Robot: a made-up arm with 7 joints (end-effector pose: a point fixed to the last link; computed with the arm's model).
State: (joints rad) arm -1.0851 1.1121 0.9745 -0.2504 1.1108 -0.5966 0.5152
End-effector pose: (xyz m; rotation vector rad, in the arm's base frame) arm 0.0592 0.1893 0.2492 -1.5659 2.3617 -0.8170
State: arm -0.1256 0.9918 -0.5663 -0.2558 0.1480 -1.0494 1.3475
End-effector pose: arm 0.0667 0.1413 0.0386 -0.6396 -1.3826 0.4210
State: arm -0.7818 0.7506 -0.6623 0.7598 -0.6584 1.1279 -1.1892
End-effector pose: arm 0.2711 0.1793 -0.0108 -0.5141 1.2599 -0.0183
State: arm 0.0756 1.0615 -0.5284 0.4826 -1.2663 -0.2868 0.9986
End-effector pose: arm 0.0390 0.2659 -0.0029 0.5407 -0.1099 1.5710
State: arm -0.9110 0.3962 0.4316 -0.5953 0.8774 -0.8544 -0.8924
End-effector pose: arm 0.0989 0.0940 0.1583 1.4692 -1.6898 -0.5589
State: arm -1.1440 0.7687 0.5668 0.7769 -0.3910 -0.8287 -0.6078
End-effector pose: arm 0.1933 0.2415 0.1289 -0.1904 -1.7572 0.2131
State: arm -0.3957 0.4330 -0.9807 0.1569 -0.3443 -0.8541 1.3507
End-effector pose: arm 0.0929 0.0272 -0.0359 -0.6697 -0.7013 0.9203
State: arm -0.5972 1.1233 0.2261 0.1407 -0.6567 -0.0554 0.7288
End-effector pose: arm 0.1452 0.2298 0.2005 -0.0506 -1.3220 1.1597
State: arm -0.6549 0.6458 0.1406 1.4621 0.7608 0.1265 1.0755
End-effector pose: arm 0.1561 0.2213 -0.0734 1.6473 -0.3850 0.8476
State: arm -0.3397 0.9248 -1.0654 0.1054 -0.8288 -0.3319 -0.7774
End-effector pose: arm 0.1096 0.1343 -0.0226 -0.5923 0.3125 -0.8191
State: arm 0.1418 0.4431 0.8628 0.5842 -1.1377 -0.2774 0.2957
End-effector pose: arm -0.0819 0.2567 -0.0176 -0.3933 -0.6597 2.1514
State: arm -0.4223 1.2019 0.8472 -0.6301 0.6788 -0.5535 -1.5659
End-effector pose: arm 0.0289 0.1403 0.2201 2.0477 -0.2790 -0.5688
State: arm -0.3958 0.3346 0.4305 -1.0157 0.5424 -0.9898 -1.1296
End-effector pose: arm 0.0204 0.0962 0.1227 1.4300 -1.6236 -0.9979
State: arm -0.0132 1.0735 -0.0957 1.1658 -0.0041 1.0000 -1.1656
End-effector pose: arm 0.0253 0.3807 0.0047 0.0167 1.5993 1.0543
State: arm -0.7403 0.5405 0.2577 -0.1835 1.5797 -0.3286 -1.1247
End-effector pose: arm 0.1664 0.0847 0.1275 1.6876 -0.2583 -0.3743
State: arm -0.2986 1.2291 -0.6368 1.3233 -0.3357 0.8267 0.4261
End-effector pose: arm 0.0751 0.3870 0.0405 1.8606 0.8810 1.1781
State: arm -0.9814 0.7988 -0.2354 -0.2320 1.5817 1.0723 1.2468
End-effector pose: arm 0.2213 0.0358 0.1882 -1.2344 1.9114 -1.4437
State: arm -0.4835 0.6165 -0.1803 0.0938 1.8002 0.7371 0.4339
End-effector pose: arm 0.2012 0.0766 0.0108 2.1751 -1.3260 0.4651
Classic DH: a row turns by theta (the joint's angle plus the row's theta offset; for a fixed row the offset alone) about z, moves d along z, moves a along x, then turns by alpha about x. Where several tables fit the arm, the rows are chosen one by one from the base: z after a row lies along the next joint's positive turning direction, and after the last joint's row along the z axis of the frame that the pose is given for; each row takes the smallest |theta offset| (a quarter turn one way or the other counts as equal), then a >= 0, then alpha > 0; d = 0 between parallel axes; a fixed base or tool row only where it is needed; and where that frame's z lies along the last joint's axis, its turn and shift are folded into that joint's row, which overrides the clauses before.
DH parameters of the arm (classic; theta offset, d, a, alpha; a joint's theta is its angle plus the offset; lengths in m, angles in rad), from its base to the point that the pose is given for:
base (fixed): -0.071 0.1732 -0.0192 -1.3004
joint 1: -1.3111 0.0402 0.0001 -1.5708
joint 2: 1.2915 -0.0115 0.01 1.5708
joint 3: -1.5708 -0.194 0.0045 1.5708
joint 4: -1.5708 0.01 0.0091 1.5708
joint 5: 0 0.1699 0.0095 -1.5708
joint 6: 1.5708 0.02 0.0049 -1.5708
joint 7: 1.2514 0.0386 0.0023 0.6207
tool (fixed): 2.3848 0.0121 0 0

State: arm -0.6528 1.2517 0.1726 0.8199 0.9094 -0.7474 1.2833
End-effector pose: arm 0.1360 0.2864 0.1424 1.2429 -1.9902 0.3924
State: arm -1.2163 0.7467 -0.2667 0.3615 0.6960 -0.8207 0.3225
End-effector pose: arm 0.2253 0.1071 0.1695 0.5565 -2.0059 -0.5097
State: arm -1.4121 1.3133 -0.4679 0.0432 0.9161 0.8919 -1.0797
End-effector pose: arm 0.2130 0.0984 0.2917 1.3194 -0.3293 0.5133
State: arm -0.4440 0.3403 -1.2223 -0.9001 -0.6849 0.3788 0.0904
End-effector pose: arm 0.0566 -0.0327 0.1226 -0.9969 0.0313 -0.9752
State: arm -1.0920 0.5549 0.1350 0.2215 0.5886 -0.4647 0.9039
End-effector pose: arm 0.2123 0.0995 0.1666 0.1011 -2.2109 0.7978
